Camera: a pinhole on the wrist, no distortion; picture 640 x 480 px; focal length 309.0 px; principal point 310.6 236.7 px. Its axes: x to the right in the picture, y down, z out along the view. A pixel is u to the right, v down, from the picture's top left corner.
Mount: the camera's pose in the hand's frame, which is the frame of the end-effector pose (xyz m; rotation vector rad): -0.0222 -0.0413 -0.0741 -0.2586 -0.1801 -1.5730
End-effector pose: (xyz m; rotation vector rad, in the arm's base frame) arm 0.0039 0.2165 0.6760 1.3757 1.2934 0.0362
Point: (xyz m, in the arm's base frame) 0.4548 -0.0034 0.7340
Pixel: 228.3 226.1
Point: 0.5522 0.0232 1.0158
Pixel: 92.9 161.4
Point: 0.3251 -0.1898 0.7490
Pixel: 300.9 124.3
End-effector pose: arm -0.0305 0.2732 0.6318 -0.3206 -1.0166 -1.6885
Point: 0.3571 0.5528 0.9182
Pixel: 55.9 140.6
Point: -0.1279 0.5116 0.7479
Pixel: 402.1 202.0
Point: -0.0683 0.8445 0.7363
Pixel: 385.3 69.8
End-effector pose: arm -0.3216 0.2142 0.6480 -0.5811 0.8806 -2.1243
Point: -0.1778 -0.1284 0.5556
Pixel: 68.4 394.2
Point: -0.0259 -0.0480 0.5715
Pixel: 111.4 246.8
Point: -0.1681 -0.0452 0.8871
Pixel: 352.8 332.3
